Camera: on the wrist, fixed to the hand. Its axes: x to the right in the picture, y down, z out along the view.
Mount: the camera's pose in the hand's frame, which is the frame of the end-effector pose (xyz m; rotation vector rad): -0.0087 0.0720 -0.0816 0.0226 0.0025 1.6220
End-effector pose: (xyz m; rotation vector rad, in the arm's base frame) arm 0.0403 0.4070 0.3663 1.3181 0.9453 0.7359
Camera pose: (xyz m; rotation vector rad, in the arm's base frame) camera -0.0311 0.4463 0.4390 1.9668 -0.3617 1.8892
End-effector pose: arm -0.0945 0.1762 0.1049 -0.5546 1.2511 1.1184
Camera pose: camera -0.1949 0.1334 0.1063 0.7028 1.6663 2.3602
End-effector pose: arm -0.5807 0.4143 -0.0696 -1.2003 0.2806 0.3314
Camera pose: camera -0.6202 0.3600 -0.1557 -0.7007 1.2353 1.7009
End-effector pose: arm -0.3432 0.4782 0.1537 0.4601 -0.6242 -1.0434
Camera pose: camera -0.2449 0.5222 0.1360 -0.1130 -0.7442 0.5089
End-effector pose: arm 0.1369 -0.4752 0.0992 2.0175 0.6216 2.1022
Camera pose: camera 0.0693 -0.5584 0.1200 -1.5147 0.8338 -1.3330
